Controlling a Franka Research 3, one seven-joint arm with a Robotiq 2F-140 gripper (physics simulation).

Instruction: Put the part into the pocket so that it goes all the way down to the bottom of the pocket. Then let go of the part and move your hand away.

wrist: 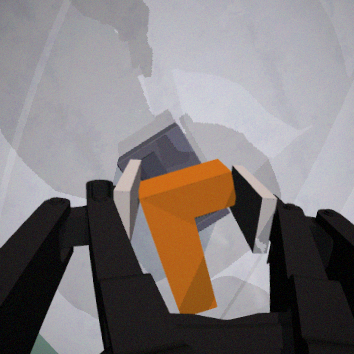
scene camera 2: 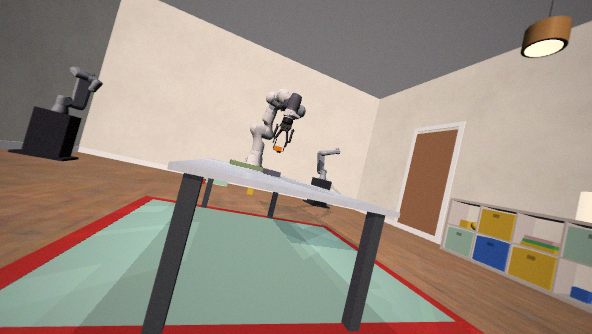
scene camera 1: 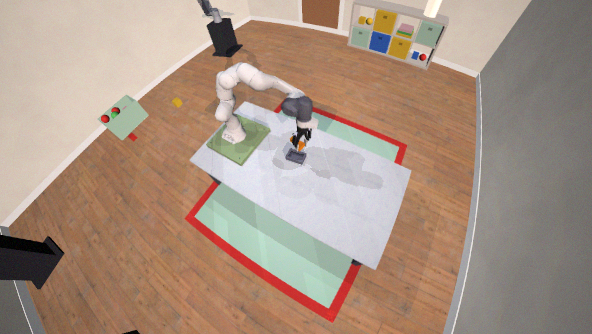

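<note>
The part is an orange L-shaped block (scene camera 1: pixel 299 144) (scene camera 2: pixel 278 149) (wrist: pixel 175 220), held between the fingertips of my gripper (scene camera 1: pixel 302 140) (scene camera 2: pixel 283 142) (wrist: pixel 185 182). My gripper is shut on it. The pocket is in a dark grey block (scene camera 1: pixel 296 157) (scene camera 2: pixel 271 172) (wrist: pixel 187 145) on the table. In scene camera 2 the part hangs clearly above the table and this block. In the wrist view the part and the left fingertip cover much of the grey block, so the full outline of the pocket is hidden.
The white table (scene camera 1: pixel 350 215) (scene camera 2: pixel 320 192) carries the grey block and the green base plate (scene camera 1: pixel 242 156) (scene camera 2: pixel 242 164) under the arm. A shelf unit (scene camera 1: pixel 388 54) stands by the far wall, away from the table.
</note>
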